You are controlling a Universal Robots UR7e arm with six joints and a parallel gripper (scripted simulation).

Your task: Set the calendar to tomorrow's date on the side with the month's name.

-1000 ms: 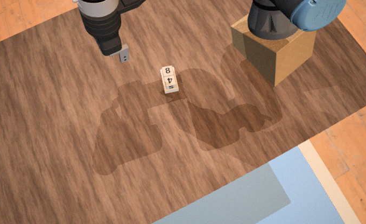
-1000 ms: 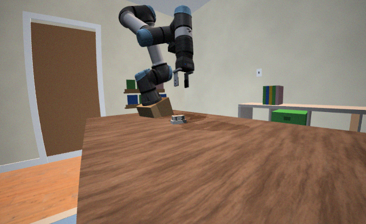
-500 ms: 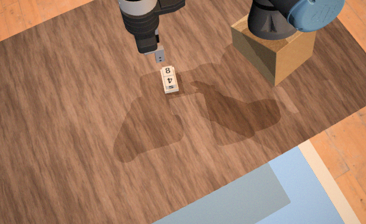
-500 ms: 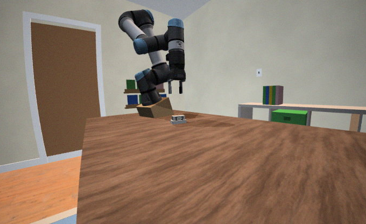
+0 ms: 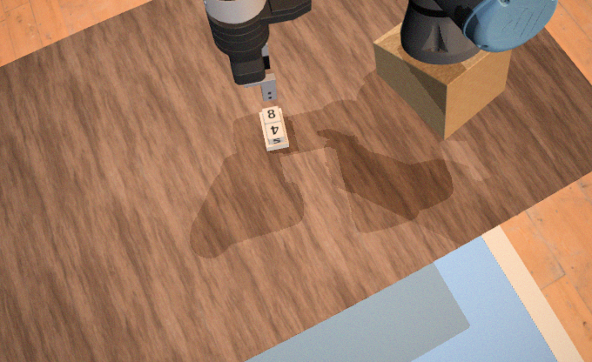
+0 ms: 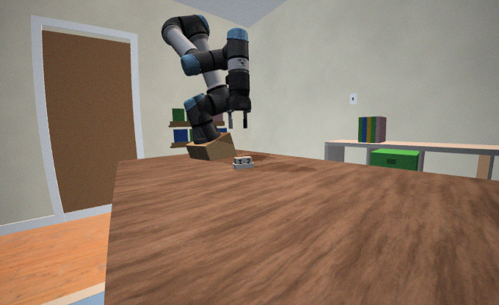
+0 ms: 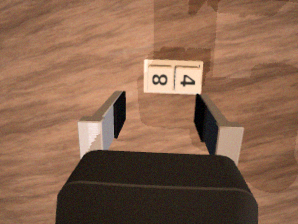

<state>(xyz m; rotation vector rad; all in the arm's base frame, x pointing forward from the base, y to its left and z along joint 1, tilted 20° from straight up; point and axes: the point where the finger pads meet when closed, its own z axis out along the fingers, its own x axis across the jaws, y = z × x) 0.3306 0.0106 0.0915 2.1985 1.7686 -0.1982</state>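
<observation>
My gripper is now 10 mm short of the digit cube, 30 mm to the right of it and 140 mm above it. The rest, counted from my hand: calendar tray (20 mm to the left, 160 mm below).
</observation>
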